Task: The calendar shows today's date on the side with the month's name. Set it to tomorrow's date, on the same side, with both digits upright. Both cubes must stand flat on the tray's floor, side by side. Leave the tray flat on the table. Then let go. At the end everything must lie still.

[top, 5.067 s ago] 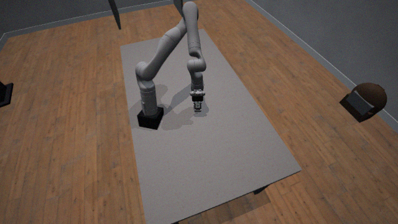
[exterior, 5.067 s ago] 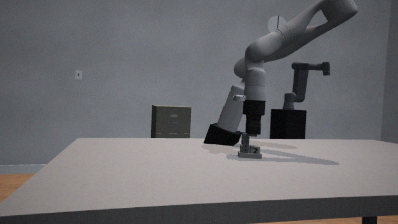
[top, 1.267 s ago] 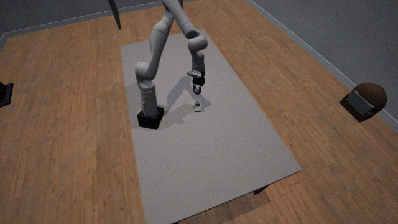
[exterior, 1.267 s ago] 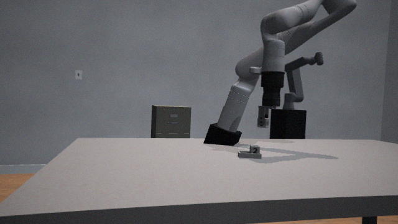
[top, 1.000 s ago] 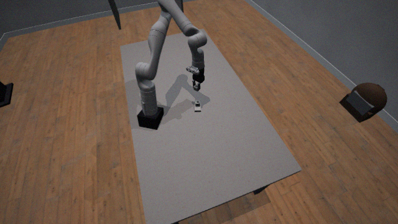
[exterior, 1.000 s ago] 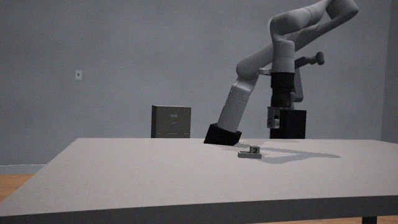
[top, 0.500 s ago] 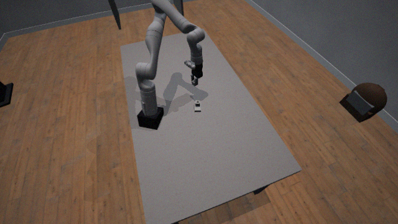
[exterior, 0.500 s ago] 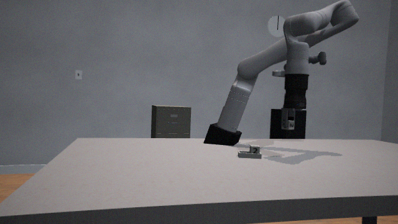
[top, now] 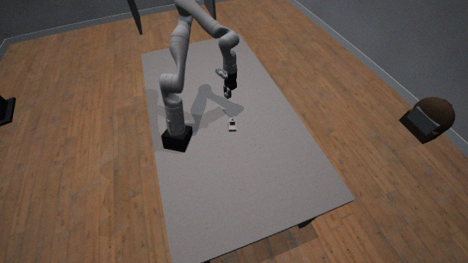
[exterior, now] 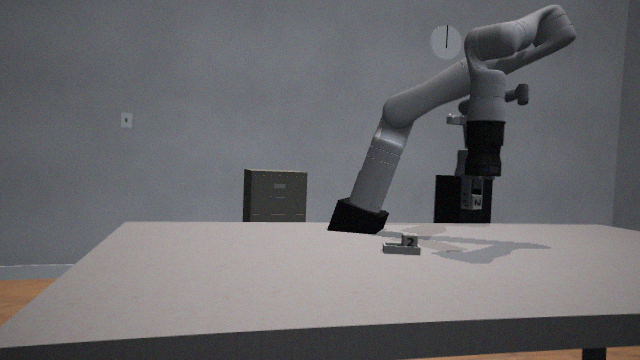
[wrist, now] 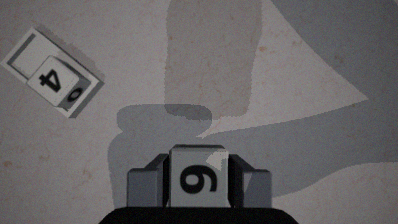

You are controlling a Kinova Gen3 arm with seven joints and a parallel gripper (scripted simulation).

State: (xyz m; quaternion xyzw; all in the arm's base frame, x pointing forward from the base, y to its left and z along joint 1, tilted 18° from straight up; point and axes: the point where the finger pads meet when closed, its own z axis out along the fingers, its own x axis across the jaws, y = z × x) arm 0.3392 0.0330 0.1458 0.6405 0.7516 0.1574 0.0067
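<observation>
The digit cube is 10 mm below my hand. From my hand the other things lie so: calendar tray (150 mm to the right, 120 mm below, 50 mm behind).
</observation>
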